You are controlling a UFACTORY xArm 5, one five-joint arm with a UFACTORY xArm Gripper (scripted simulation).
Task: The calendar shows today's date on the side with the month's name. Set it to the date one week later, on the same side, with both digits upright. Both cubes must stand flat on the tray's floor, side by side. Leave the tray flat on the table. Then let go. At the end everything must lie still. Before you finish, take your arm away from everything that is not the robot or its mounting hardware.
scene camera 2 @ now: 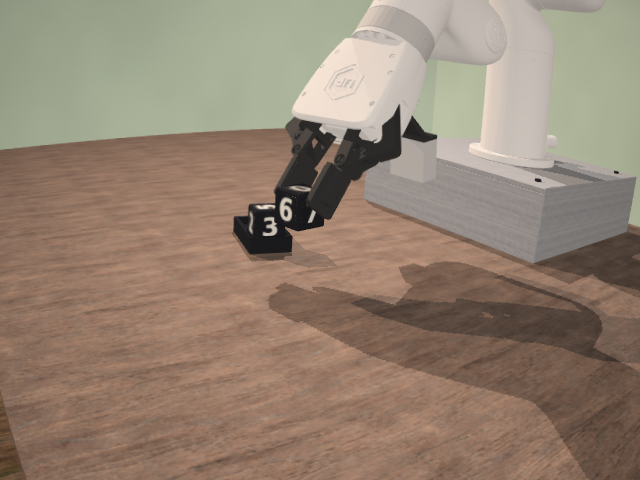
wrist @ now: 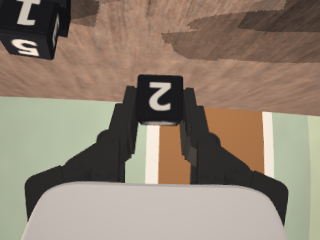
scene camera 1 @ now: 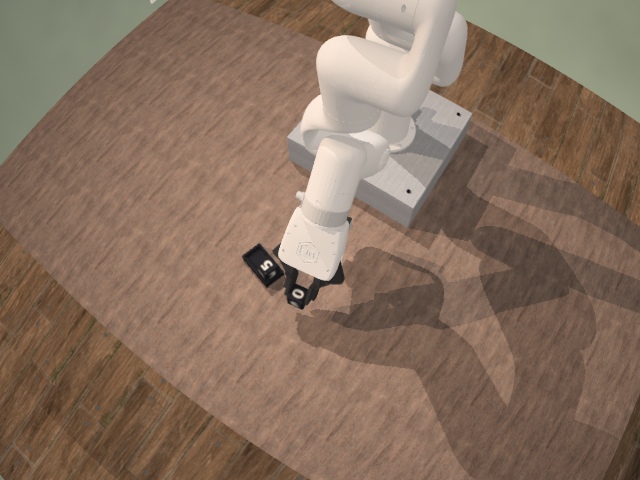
I see my gripper [scene camera 1: 298,296], a black number cube [scene camera 2: 261,222] and a black number cube [scene camera 2: 291,210].
My gripper shows as well in the wrist view [wrist: 159,101].
